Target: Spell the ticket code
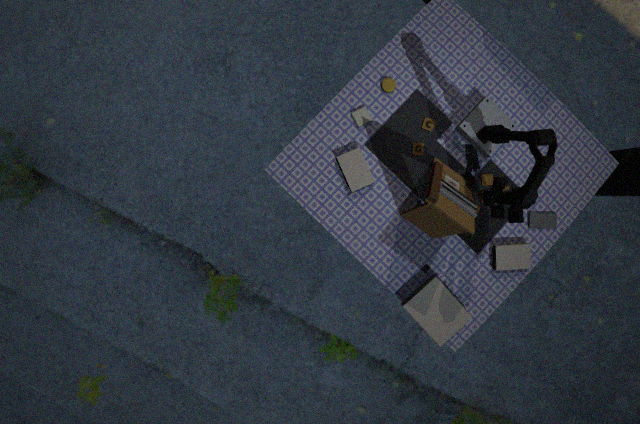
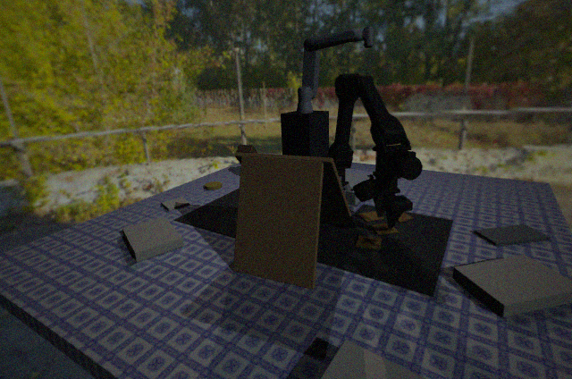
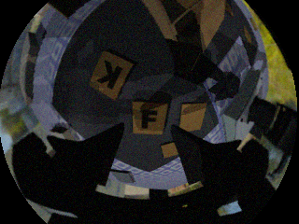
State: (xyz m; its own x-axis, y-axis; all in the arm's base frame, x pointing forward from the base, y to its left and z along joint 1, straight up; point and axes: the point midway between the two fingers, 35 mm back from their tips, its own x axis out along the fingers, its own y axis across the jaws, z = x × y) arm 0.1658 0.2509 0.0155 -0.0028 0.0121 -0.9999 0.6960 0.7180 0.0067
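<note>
My gripper tip is now 2 cm above the letter tile marked f. Round my gripper tip: letter tile marked g 40 cm to the right, 12 cm ahead, 2 cm below; brown letter board 20 cm ahead, 15 cm to the right, 7 cm above; dark mat 23 cm to the right, 4 cm ahead, 2 cm below.
</note>
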